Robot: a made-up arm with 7 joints. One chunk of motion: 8 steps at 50 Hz.
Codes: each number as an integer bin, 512 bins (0 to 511) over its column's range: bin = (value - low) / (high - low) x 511, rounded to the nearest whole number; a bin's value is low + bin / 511 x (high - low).
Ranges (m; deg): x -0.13..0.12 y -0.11..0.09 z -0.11..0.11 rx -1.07..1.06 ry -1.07..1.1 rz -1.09..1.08
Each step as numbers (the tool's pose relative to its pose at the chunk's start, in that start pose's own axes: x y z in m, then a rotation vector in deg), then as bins.
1 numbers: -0.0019 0.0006 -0.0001 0.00 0.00 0.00
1 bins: 262 283 255 257 252 257
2 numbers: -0.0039 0.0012 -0.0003 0.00 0.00 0.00
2 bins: 258 284 255 257 252 257
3 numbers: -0.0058 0.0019 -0.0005 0.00 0.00 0.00
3 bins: 254 286 254 257 252 257
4 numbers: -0.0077 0.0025 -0.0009 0.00 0.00 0.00
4 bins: 250 287 253 257 252 257
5 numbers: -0.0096 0.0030 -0.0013 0.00 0.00 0.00
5 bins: 246 289 252 257 252 257
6 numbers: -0.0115 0.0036 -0.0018 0.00 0.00 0.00
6 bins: 242 290 251 257 252 257
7 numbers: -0.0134 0.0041 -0.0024 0.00 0.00 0.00
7 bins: 238 292 250 257 252 257
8 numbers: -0.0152 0.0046 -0.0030 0.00 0.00 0.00
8 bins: 235 293 249 257 252 257
